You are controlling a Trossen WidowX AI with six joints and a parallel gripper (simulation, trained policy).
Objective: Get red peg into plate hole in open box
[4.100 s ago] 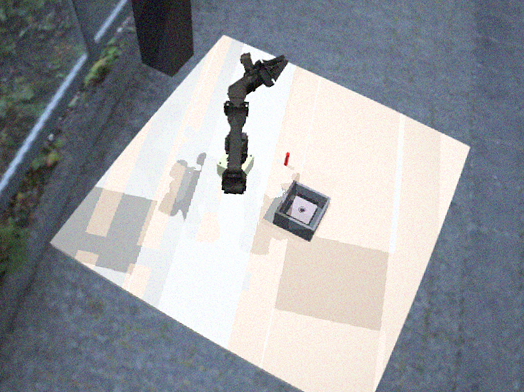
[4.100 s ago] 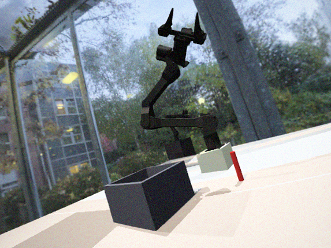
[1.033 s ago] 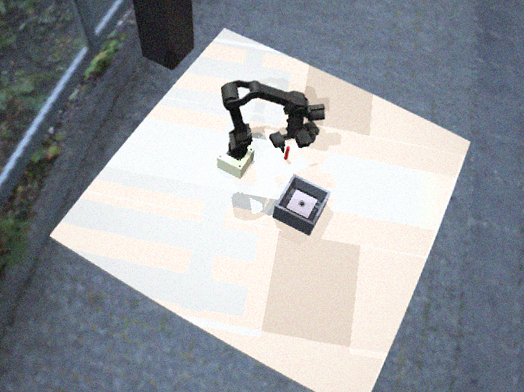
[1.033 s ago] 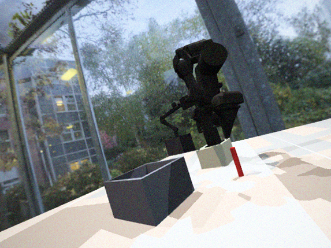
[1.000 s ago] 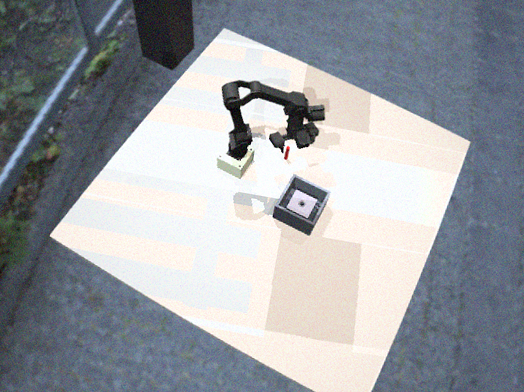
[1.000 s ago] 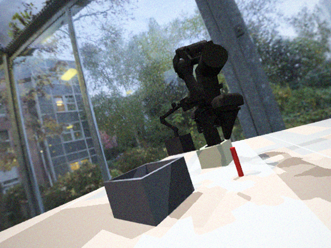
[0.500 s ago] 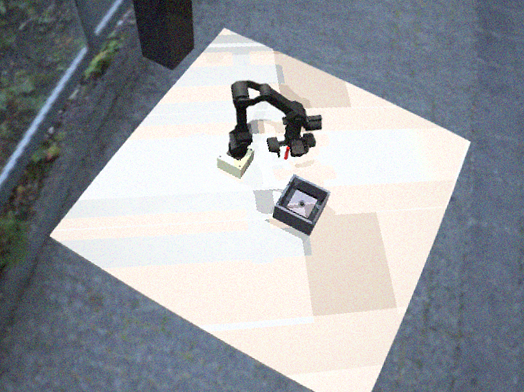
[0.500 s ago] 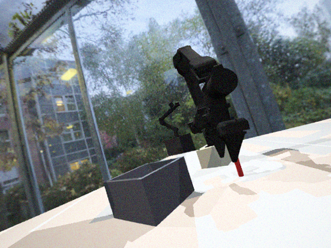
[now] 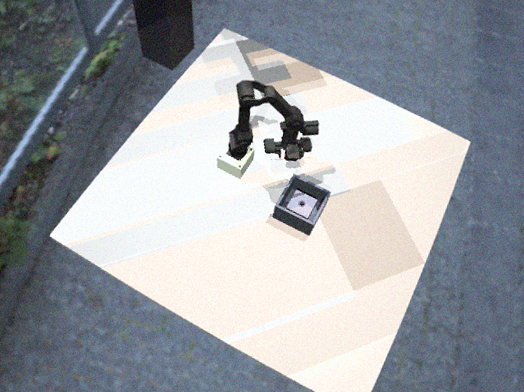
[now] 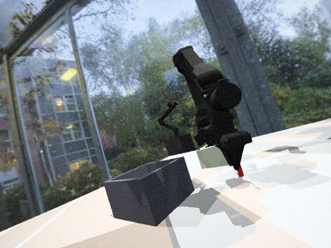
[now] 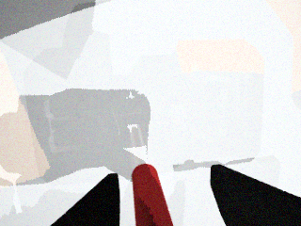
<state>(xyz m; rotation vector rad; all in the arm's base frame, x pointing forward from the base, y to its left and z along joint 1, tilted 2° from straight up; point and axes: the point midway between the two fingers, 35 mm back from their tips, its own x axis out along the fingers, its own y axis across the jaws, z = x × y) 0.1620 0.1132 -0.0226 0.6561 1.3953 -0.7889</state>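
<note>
Right now the red peg is 1 cm to the left of my gripper tip and 2 cm above it. The rest, counted from my gripper tip: dark box: 16 cm ahead, 17 cm to the right.
</note>
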